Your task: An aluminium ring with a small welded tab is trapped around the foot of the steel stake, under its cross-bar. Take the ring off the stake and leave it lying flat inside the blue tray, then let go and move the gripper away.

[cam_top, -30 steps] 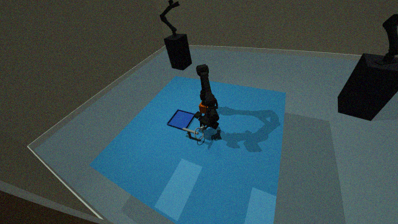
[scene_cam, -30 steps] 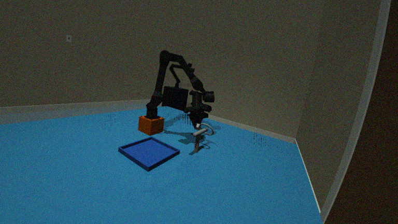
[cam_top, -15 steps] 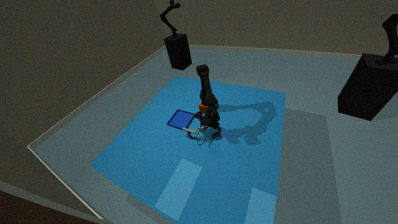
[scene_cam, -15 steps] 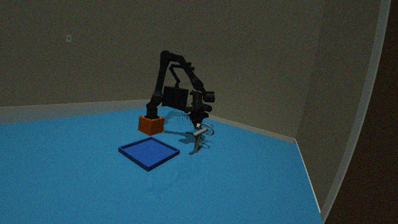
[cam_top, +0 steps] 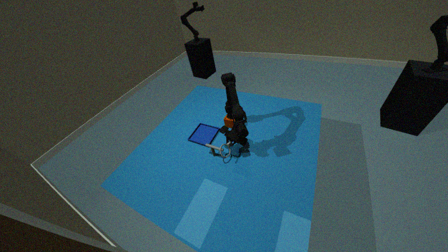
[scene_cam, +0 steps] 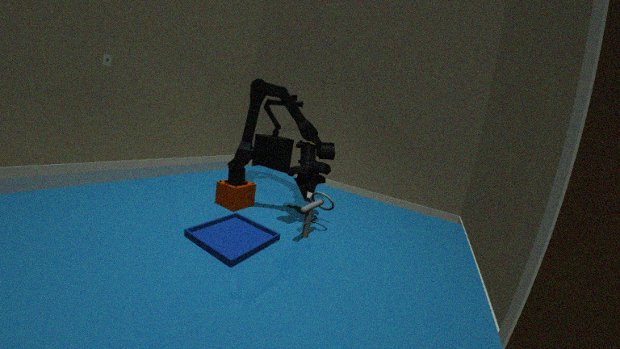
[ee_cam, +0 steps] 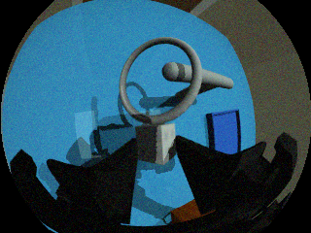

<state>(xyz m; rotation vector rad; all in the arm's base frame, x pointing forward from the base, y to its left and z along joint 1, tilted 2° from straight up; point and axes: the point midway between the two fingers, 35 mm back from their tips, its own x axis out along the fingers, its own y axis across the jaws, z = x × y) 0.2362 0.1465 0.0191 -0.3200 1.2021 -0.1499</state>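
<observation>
The aluminium ring lies 5 cm ahead of my gripper tip, 1 cm to the left of it and 1 cm above it. Round my gripper tip: blue tray (4 cm behind, 28 cm to the right, 8 cm below).
</observation>
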